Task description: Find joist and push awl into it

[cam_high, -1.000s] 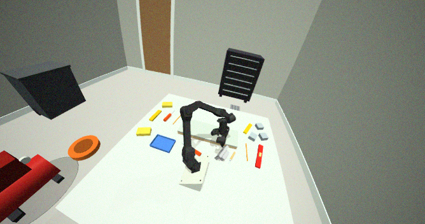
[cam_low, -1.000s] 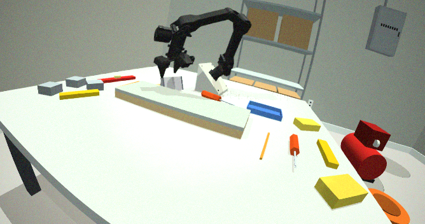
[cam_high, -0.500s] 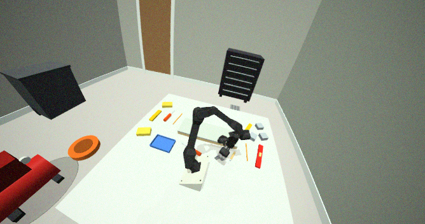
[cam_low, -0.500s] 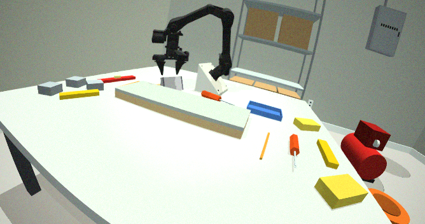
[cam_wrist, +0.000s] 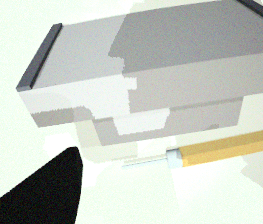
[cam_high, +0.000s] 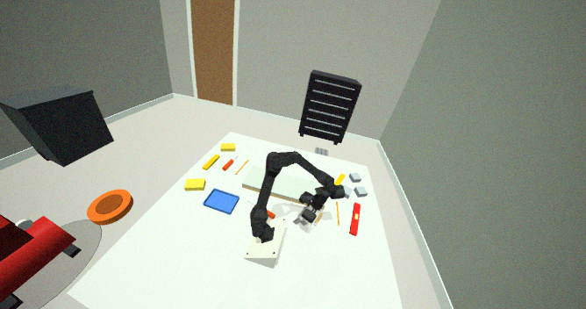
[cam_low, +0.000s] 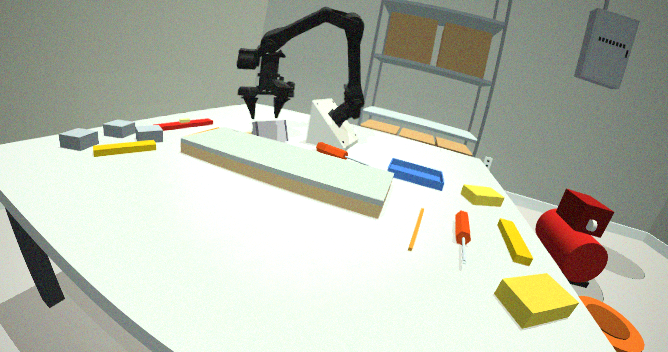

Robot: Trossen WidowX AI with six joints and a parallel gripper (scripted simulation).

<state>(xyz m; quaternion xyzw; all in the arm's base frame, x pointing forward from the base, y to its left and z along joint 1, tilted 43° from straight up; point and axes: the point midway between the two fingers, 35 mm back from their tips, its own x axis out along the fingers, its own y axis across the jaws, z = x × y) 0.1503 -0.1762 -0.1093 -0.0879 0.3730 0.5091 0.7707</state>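
The stud finder is 50 mm below my gripper tip and 10 mm ahead of it. From my gripper tip the other things lie so: blue tray 490 mm to the left, 60 mm below, 30 mm ahead; then awl 60 mm below, 50 mm to the right, 10 mm behind; then red level 300 mm to the right, 50 mm below, 50 mm ahead.
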